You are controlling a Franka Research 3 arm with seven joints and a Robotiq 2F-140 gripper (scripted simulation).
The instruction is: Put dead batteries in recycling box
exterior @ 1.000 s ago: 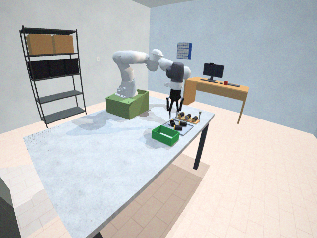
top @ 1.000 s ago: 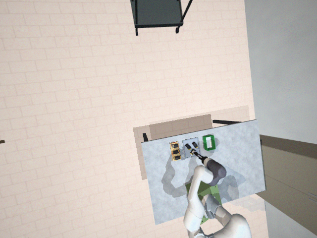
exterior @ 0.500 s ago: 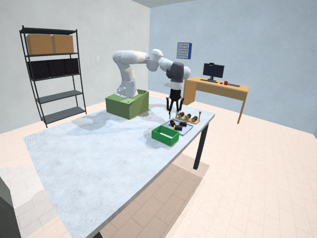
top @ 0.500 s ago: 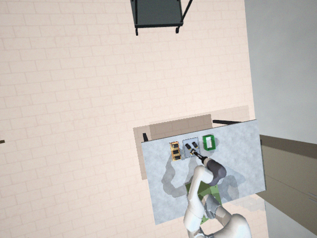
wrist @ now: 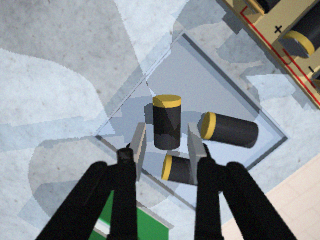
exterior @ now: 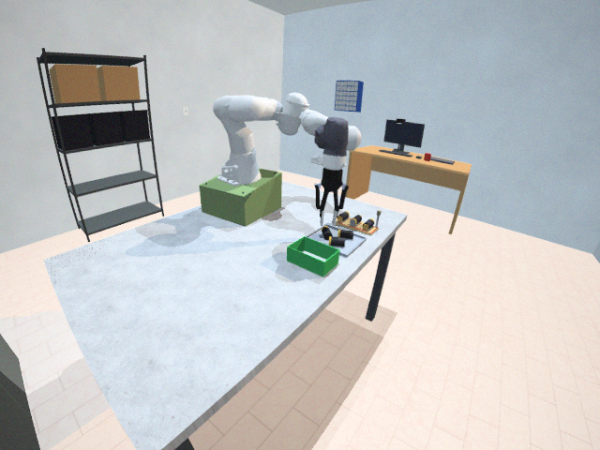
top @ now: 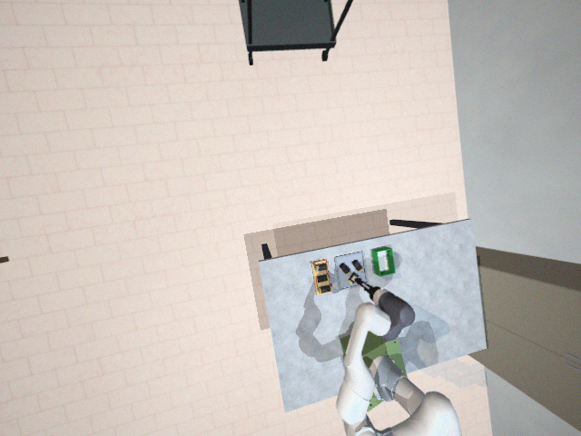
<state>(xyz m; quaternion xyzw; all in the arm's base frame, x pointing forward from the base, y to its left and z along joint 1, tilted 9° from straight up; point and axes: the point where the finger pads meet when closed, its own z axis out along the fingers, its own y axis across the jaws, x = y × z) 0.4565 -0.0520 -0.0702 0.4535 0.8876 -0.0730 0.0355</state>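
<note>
My hand is 80 mm above the grey tray and 40 mm short of it. The rest, counted from my hand: green recycling box: 200 mm to the right, 70 mm below, 40 mm ahead; post: 210 mm to the left, 160 mm ahead, 50 mm below.
</note>
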